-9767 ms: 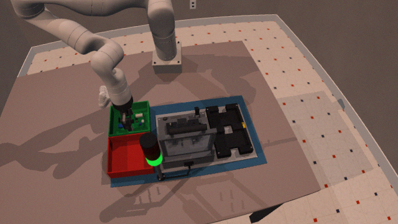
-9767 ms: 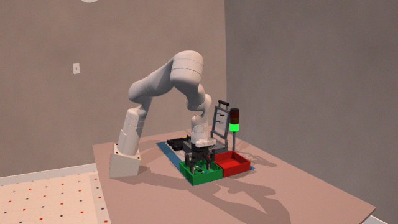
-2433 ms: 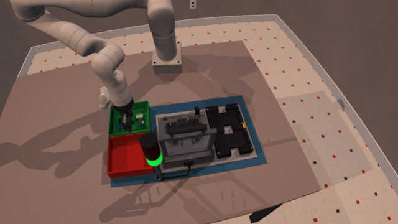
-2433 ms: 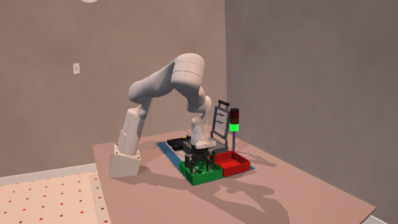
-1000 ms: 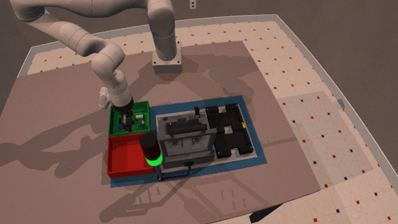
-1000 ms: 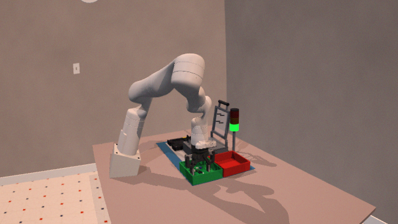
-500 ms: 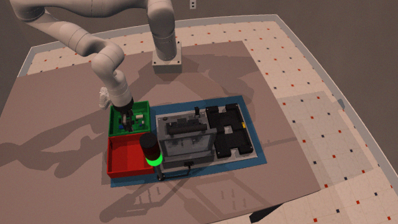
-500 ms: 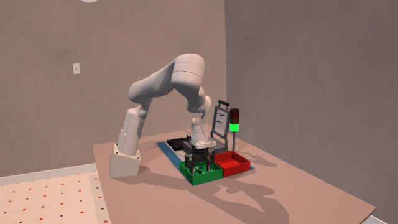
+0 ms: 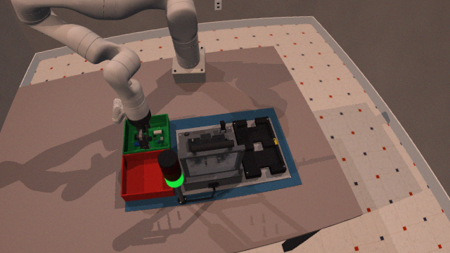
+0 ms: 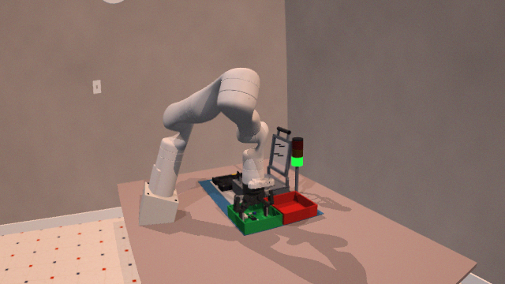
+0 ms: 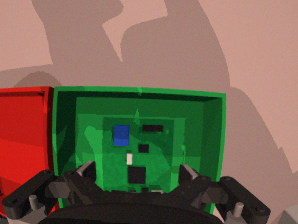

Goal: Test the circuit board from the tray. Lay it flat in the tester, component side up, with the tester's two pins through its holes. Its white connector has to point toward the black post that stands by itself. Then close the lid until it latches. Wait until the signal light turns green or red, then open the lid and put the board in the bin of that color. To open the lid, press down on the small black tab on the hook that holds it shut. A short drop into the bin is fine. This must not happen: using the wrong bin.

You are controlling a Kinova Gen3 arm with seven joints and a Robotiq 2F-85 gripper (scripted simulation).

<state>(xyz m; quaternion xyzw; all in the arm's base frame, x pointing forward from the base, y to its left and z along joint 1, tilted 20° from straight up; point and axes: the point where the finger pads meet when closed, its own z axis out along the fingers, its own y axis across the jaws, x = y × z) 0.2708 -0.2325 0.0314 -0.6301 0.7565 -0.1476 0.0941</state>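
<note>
My hand is right at the green bin. From my hand the other things lie so: red bin (15 cm ahead, 3 cm to the right); then green circuit board (1 cm below); then tester lid (25 cm ahead, 15 cm to the left, 17 cm above).
</note>
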